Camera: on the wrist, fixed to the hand. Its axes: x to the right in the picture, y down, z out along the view.
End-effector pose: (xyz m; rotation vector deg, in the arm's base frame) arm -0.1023 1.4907 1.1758 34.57 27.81 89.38
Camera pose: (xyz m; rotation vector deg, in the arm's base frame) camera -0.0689 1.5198 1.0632 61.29 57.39 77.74
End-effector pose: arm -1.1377 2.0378 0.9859 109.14 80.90 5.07
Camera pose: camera -1.2407 2.0987 0.9679 135.97 91.58 -24.73
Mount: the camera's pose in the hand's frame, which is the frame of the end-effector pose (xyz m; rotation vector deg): 0.0180 -0.0993 -0.0667 36.57 -0.11 -2.19
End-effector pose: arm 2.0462 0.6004 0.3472 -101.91 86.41 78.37
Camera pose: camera 2.1620 0.5682 0.3337 -79.25 94.83 42.34
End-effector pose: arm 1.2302 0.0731 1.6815 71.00 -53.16 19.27
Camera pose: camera 1.3361 0.0959 1.6278 105.13 -47.02 36.19
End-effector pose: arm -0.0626 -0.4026 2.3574 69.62 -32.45 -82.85
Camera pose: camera -0.0432 -0.3735 2.2416 98.62 -60.82 -76.56
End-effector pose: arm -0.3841 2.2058 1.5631 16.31 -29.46 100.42
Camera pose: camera -0.2871 2.2710 1.5318 42.17 3.86 105.45
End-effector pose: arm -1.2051 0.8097 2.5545 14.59 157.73 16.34
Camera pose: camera -1.2601 0.7069 2.5868 20.44 158.11 -35.20
